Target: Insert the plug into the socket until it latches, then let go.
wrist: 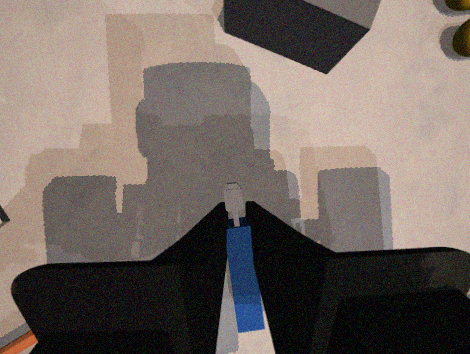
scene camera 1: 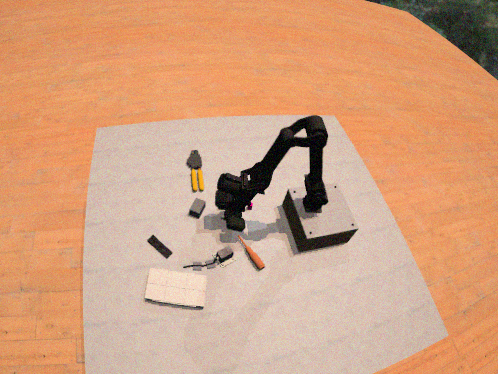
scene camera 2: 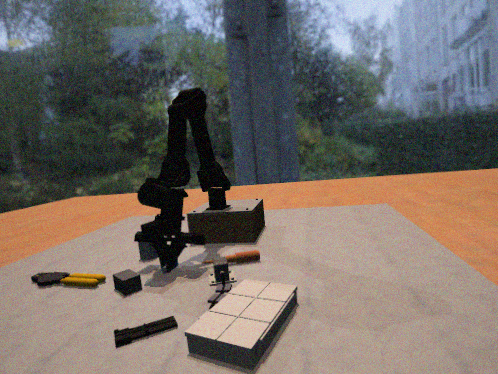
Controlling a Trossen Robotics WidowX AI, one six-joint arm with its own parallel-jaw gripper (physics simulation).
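Seen in the pictures: gripper, fingertip midpoint: [wrist: 236, 209] [scene camera 1: 224, 218] [scene camera 2: 166, 272]; arm's base, origin of the base link: [scene camera 1: 312, 205] [scene camera 2: 218, 208].
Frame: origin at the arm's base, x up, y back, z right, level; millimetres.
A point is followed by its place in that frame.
Observation:
The plug [wrist: 243, 270] {z 4, x -84, y -286 mm} is a slim blue body with a pale grey metal tip, seen between the fingers in the wrist view. My gripper [wrist: 236, 209] {z 2, x -103, y -309 mm} [scene camera 1: 235, 224] [scene camera 2: 169, 267] {z 2, x -103, y -309 mm} is shut on its front part, low over the mat. The tip points forward past the fingertips. The fingers hide the plug in scene camera 1. The socket [scene camera 1: 225, 254] {z -170, x -60, y -315 mm} [scene camera 2: 221, 271] {z -175, x -75, y -340 mm} looks like the dark grey block on a small pale board, with a cable running from it. It stands apart from the gripper, toward the white tiled box. Its opening cannot be made out.
An orange screwdriver [scene camera 1: 254, 256] {z -168, x -77, y -214 mm} [scene camera 2: 243, 257] {z -177, x -86, y -221 mm} lies beside the socket. A grey block [scene camera 1: 197, 207] {z 22, x -69, y -412 mm} [scene camera 2: 127, 282] {z 9, x -76, y -433 mm} [wrist: 295, 30] {z 29, x -84, y -391 mm}, yellow-handled pliers [scene camera 1: 197, 179] {z 171, x -88, y -413 mm} [scene camera 2: 82, 280] {z 155, x -86, y -434 mm}, a black strip [scene camera 1: 160, 246] {z -132, x -97, y -540 mm} [scene camera 2: 145, 330] {z -140, x -92, y -552 mm}, a white tiled box [scene camera 1: 176, 286] {z -289, x -70, y -475 mm} [scene camera 2: 242, 312] {z -292, x -70, y -497 mm} and a magenta cube [scene camera 1: 250, 205] {z 49, x -81, y -213 mm} are around.

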